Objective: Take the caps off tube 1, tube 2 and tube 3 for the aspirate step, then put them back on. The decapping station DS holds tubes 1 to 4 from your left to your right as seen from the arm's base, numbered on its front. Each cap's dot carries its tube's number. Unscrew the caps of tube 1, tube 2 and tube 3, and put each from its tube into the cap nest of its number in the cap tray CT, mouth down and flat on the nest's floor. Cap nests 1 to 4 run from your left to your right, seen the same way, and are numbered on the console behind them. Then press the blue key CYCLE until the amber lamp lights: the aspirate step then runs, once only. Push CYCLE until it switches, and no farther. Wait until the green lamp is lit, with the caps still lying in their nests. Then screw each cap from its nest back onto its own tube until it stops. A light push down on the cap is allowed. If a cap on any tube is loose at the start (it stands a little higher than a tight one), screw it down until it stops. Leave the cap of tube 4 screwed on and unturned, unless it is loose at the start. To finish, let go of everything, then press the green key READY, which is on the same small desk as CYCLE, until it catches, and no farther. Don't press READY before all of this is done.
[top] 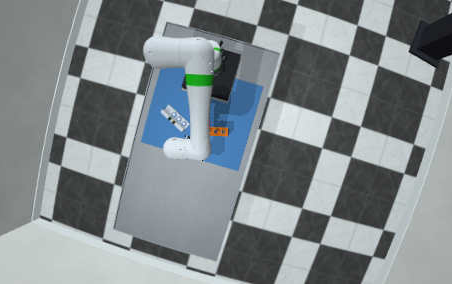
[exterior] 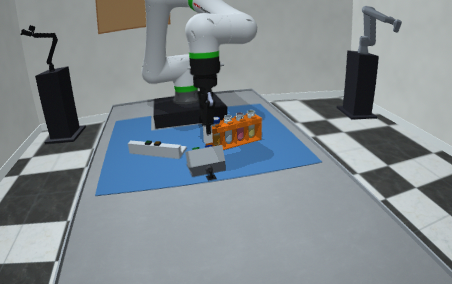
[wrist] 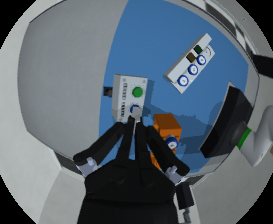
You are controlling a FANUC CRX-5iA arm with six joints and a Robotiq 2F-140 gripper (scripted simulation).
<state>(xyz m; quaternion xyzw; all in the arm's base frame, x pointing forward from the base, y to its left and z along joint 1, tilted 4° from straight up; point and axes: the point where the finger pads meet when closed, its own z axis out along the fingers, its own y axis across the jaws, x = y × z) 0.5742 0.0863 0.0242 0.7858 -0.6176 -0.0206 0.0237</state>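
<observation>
Right now my hand is 5 cm above the blue key. The rest, counted from my hand: green key (1 cm ahead, 4 cm to the right, 5 cm below); then small grey key desk (2 cm ahead, 2 cm to the right, 6 cm below).
</observation>
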